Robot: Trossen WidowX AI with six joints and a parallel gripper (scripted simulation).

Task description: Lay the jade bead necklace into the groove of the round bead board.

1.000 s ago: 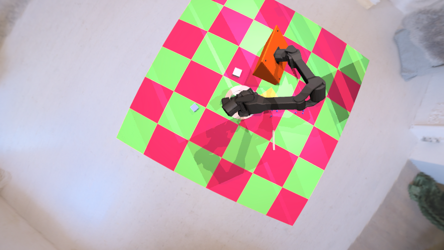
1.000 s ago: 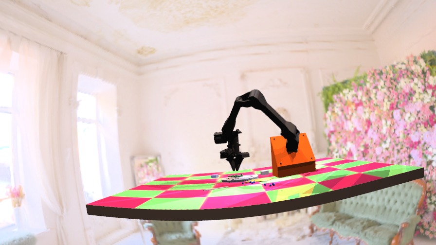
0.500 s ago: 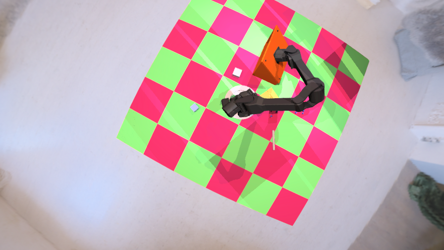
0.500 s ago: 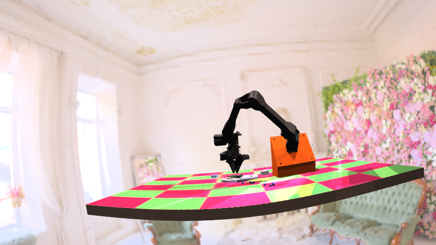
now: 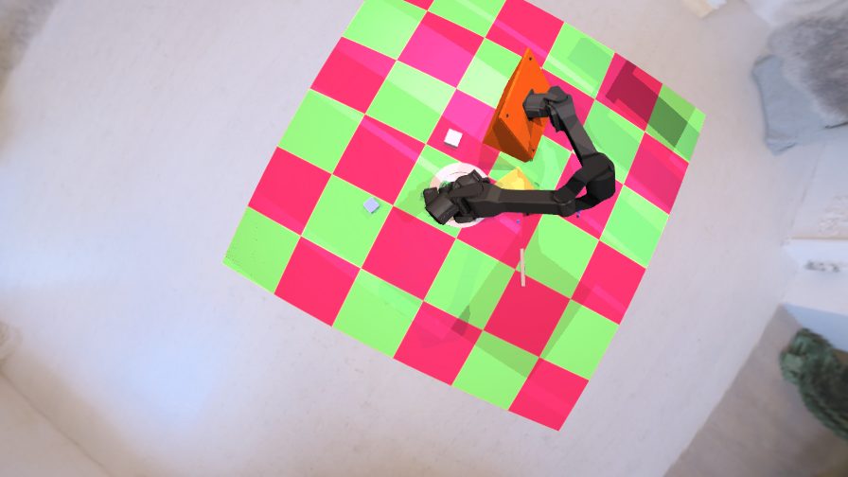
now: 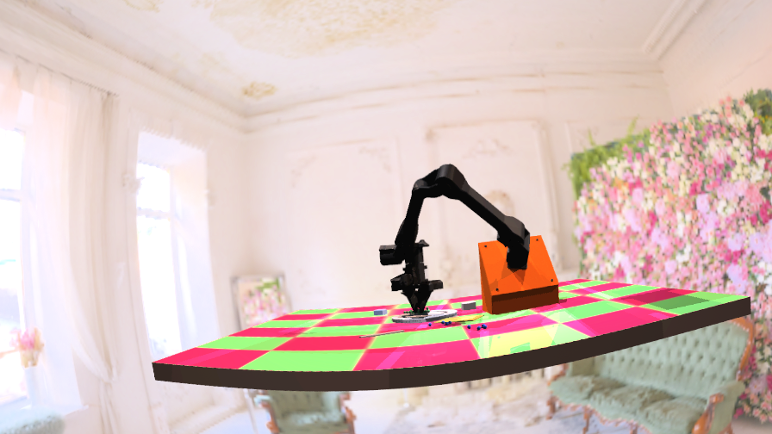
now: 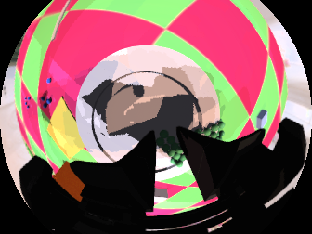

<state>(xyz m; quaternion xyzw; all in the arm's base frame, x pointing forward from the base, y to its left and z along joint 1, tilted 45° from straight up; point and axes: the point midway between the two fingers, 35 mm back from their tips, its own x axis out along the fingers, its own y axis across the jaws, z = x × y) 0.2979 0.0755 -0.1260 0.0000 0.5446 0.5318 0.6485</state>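
My gripper tip is now 2 cm past the round bead board, 1 cm to the right of it and 1 cm above it. From my gripper tip the other things lie so: pale blue cube (15 cm ahead, 20 cm to the right, 1 cm below); then white cube (16 cm behind, 10 cm to the right); then yellow patch (13 cm behind, 14 cm to the left, 2 cm below).
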